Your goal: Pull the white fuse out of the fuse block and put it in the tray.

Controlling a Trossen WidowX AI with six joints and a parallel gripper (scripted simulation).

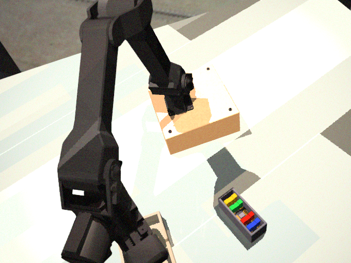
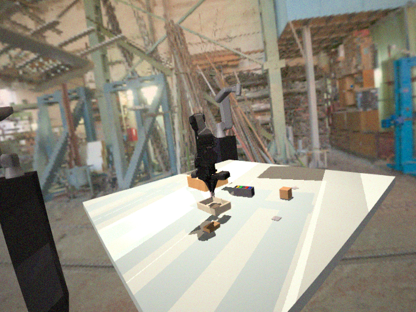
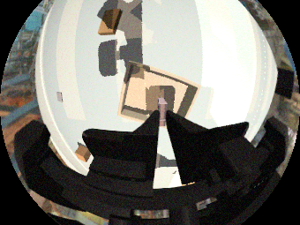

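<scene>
Now: the white fuse 1 cm below my gripper tip. Also, from my gripper tip: tan tray: 8 cm below; then yellow fuse: 5 cm behind, 20 cm to the left, 5 cm below; then brown brick: 15 cm ahead, 11 cm to the right, 7 cm below.
</scene>
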